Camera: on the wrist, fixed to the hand. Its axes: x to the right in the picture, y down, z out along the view.
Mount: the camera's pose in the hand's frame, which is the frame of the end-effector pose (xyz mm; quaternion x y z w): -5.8 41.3 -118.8 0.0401 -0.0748 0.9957 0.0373
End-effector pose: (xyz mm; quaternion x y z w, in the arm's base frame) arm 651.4 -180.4 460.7 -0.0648 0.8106 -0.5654 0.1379
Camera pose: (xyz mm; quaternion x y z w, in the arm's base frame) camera 623.8 -57.6 461.3 0.7679 0.0618 0.0886 0.6314
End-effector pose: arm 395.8 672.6 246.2 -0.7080 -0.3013 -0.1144 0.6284
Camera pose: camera 440.5 555.9 231.0 -0.3098 0.6421 0.6865 0.1432
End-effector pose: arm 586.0 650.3 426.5 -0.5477 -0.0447 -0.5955 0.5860
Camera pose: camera 543.9 558.7 351.1 -0.0860 0.4760 0.6040 0.6334
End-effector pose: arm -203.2 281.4 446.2 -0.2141 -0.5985 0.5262 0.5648
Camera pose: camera -108.5 337.2 384.8 0.5419 -0.1697 -0.6220 0.5391
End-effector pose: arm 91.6 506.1 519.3 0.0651 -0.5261 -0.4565 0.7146
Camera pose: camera 211.9 488.0 486.9 -0.5269 -0.1562 0.7107 0.4392
